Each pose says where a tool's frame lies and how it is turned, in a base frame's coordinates. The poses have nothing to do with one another.
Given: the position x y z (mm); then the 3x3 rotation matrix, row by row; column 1 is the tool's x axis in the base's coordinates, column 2 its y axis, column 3 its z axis. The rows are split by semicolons.
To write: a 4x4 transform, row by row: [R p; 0 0 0 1], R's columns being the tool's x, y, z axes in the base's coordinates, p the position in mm. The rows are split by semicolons. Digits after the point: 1 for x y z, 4 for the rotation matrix.
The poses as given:
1: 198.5, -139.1, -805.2; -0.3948, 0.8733, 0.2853; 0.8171, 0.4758, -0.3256; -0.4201, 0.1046, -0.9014
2: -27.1, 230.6, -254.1; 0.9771, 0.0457, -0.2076; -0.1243, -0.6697, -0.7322; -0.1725, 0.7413, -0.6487
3: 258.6, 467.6, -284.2; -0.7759, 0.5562, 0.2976; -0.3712, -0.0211, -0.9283; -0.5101, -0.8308, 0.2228
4: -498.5, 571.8, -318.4; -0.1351, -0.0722, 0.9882; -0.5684, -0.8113, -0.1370; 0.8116, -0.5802, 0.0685
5: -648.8, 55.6, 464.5; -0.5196, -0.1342, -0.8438; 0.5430, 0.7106, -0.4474; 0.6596, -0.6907, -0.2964
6: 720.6, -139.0, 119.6; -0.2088, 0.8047, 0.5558; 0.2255, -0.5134, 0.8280; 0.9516, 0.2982, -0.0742
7: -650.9, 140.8, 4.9; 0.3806, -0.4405, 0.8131; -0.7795, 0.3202, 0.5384; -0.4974, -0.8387, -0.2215
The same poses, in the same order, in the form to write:
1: -0.3948, 0.8733, 0.2853, 198.5; 0.8171, 0.4758, -0.3256, -139.1; -0.4201, 0.1046, -0.9014, -805.2; 0, 0, 0, 1
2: 0.9771, 0.0457, -0.2076, -27.1; -0.1243, -0.6697, -0.7322, 230.6; -0.1725, 0.7413, -0.6487, -254.1; 0, 0, 0, 1
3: -0.7759, 0.5562, 0.2976, 258.6; -0.3712, -0.0211, -0.9283, 467.6; -0.5101, -0.8308, 0.2228, -284.2; 0, 0, 0, 1
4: -0.1351, -0.0722, 0.9882, -498.5; -0.5684, -0.8113, -0.1370, 571.8; 0.8116, -0.5802, 0.0685, -318.4; 0, 0, 0, 1
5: -0.5196, -0.1342, -0.8438, -648.8; 0.5430, 0.7106, -0.4474, 55.6; 0.6596, -0.6907, -0.2964, 464.5; 0, 0, 0, 1
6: -0.2088, 0.8047, 0.5558, 720.6; 0.2255, -0.5134, 0.8280, -139.0; 0.9516, 0.2982, -0.0742, 119.6; 0, 0, 0, 1
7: 0.3806, -0.4405, 0.8131, -650.9; -0.7795, 0.3202, 0.5384, 140.8; -0.4974, -0.8387, -0.2215, 4.9; 0, 0, 0, 1
